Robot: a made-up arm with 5 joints. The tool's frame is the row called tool. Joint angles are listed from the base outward.
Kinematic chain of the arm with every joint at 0, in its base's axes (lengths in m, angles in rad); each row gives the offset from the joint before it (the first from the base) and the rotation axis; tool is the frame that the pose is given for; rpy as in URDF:
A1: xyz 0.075 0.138 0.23 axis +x
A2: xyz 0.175 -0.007 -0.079 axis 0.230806 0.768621 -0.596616
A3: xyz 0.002 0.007 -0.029 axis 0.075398 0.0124 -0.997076
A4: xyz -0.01 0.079 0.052 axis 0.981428 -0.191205 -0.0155
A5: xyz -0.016 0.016 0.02 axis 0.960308 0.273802 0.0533
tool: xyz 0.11 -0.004 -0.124 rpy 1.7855 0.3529 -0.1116
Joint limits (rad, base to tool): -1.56..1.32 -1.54..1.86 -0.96..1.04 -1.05..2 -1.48..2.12
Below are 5 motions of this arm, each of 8 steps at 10 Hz.
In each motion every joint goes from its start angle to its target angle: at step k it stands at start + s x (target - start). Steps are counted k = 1, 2, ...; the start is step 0. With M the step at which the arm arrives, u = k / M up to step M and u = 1 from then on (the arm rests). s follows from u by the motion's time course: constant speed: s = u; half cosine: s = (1 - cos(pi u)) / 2; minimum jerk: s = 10 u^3 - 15 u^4 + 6 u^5.
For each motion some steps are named. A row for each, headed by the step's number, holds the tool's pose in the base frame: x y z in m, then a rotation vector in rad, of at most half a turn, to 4 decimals.
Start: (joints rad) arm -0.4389 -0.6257 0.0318 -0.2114 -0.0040
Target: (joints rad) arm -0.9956 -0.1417 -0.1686 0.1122 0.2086
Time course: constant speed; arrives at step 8
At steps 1, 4, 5, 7, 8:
1: 0.3331 0.1522 0.0616 0.9937 0.0978 0.1396
4: 0.3218 0.1224 0.0396 0.9839 0.2139 -0.0397
5: 0.3175 0.1122 0.0345 0.9841 0.2399 -0.1037
7: 0.3088 0.0923 0.0273 0.9903 0.2719 -0.2342
8: 0.3046 0.0829 0.0251 0.9965 0.2779 -0.2993

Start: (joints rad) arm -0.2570 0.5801 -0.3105 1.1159 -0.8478
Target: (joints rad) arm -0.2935 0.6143 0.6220 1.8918 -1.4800
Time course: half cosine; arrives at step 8
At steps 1, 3, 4, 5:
1: 0.3504 0.1604 0.0688 1.9351 -0.1911 -0.7176
3: 0.3540 0.1164 0.0692 1.8637 -0.5739 -0.8642
4: 0.3473 0.0871 0.0709 1.7828 -0.8440 -0.9591
5: 0.3341 0.0615 0.0731 1.6788 -1.1110 -1.0450

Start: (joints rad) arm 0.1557 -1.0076 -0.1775 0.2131 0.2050
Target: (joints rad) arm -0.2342 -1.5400 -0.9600 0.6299 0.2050
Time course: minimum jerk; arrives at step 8
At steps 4, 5, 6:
4: 0.2163 0.2517 0.0078 1.1345 0.9660 1.0370
5: 0.2069 0.1975 -0.0230 0.8294 1.1694 1.0320
6: 0.2071 0.1488 -0.0374 0.5889 1.3079 0.9893

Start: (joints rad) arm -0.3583 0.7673 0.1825 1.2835 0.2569
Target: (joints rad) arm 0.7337 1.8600 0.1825 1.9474 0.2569
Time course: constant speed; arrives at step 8
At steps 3, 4, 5, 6, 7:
3: 0.4540 0.1646 0.0951 -2.1888 0.9851 0.8050
4: 0.4502 0.1638 0.0822 -1.9374 1.0442 0.8698
5: 0.4424 0.1680 0.0667 -1.6932 1.0995 0.9435
6: 0.4306 0.1780 0.0506 -1.4575 1.1513 1.0268
7: 0.4149 0.1941 0.0361 -1.2316 1.1994 1.1203

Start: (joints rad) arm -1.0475 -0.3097 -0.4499 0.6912 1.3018
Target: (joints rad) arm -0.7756 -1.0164 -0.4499 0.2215 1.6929
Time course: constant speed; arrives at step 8
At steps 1, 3, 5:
1: 0.1155 0.2067 0.0305 1.9081 1.4390 -0.9132
3: 0.0892 0.1831 0.0249 1.7368 1.5680 -0.8785
5: 0.0713 0.1557 0.0169 1.5671 1.6663 -0.8201

